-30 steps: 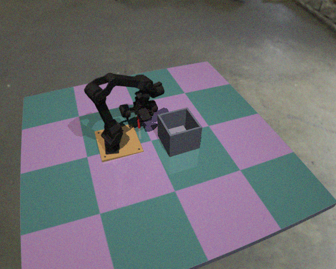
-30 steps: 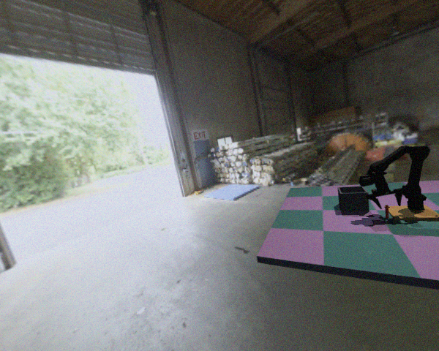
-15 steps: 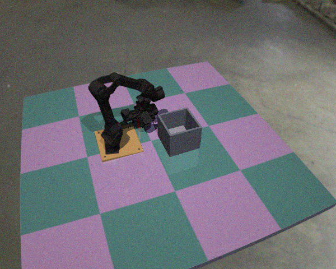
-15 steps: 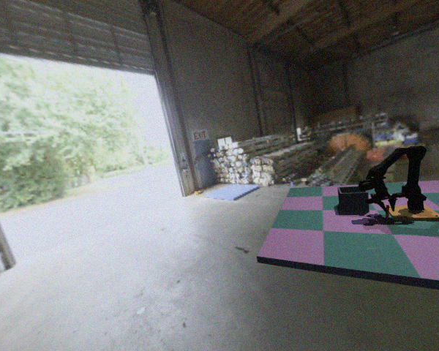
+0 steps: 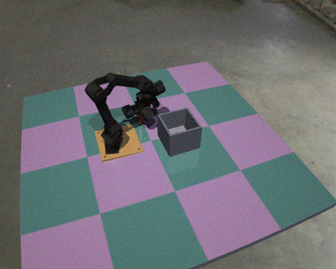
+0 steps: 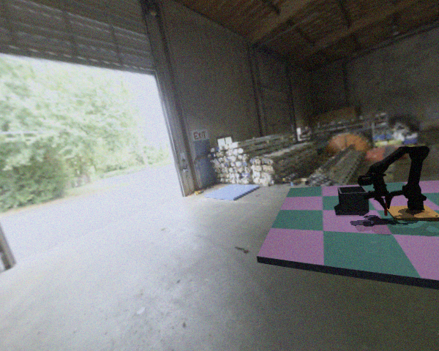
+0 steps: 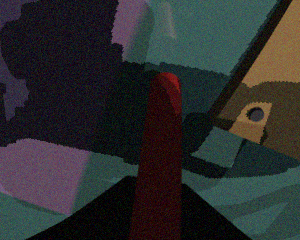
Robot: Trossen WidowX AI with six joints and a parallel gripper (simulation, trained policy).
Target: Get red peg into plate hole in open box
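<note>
Now: gripper tip 180 mm short of the grey plate, 170 mm to the left of it and 20 mm above it. The rest, counted from my gripper tip: red peg: 10 mm to the right, 10 mm below, 10 mm ahead.
</note>
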